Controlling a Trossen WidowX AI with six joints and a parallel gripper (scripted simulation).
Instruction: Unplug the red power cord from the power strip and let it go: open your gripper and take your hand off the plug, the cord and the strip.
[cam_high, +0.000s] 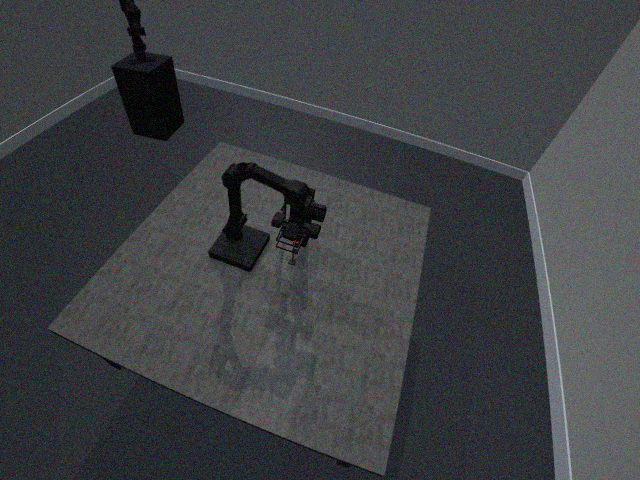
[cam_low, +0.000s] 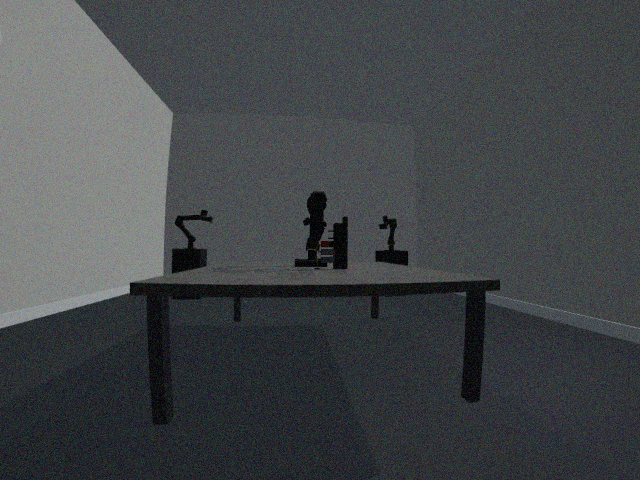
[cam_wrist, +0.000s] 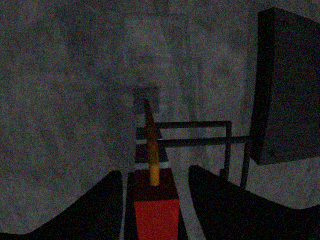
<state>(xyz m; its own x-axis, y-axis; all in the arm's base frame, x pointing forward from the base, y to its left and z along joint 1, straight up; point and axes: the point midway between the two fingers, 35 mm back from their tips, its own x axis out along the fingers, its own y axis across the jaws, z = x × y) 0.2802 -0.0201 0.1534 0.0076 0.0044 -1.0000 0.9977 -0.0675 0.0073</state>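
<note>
Right now the red plug is 6 cm to the left of my gripper tip and 1 cm below it.
</note>
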